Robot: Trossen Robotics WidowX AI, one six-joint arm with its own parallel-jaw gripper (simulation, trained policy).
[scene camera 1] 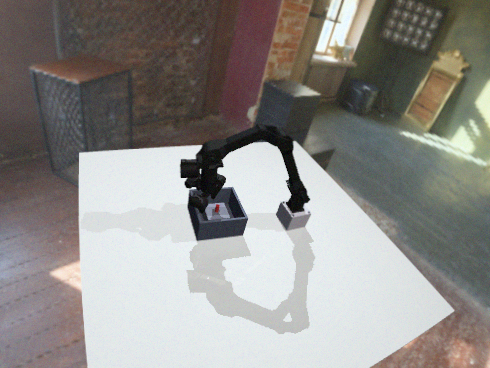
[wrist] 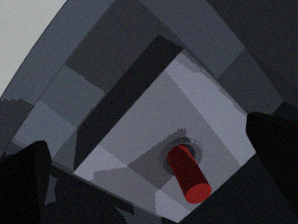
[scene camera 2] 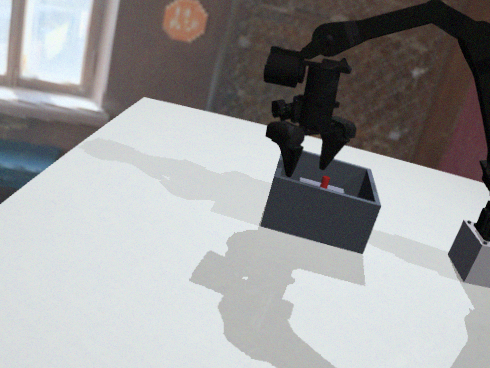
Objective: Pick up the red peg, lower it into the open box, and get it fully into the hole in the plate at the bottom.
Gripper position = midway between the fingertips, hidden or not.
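Observation:
My gripper [scene camera 2: 305,172] is visible to me, and I find the gripper [scene camera 1: 207,205] again from another place, as well as the gripper [wrist: 150,136] in the wrist view. There is a red peg [wrist: 196,188]. I also see a dark grey box [scene camera 1: 235,226], and in the wrist view the box [wrist: 76,61] appears too.

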